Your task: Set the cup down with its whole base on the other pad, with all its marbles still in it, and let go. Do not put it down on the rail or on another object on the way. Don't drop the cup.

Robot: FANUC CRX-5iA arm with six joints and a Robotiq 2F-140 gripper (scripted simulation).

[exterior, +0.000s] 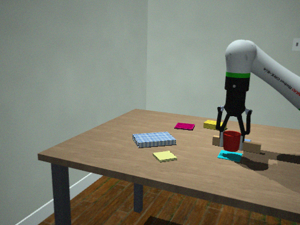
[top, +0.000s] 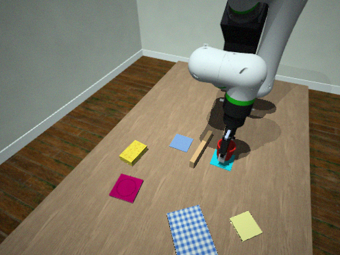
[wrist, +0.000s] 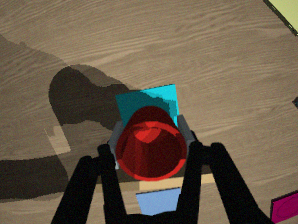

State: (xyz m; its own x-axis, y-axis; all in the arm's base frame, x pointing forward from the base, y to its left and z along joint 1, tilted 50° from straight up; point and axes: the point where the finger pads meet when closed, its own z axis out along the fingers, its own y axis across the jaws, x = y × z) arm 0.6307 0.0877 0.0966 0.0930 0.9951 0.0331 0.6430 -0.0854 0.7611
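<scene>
Now: hand 70 mm above the cyan pad. From my hand the other things lie so: yellow sponge 380 mm to the right, 120 mm ahead, 50 mm below; then red cup 20 mm below; then wooden rail 100 mm to the right, 50 mm below, 10 mm behind.
</scene>
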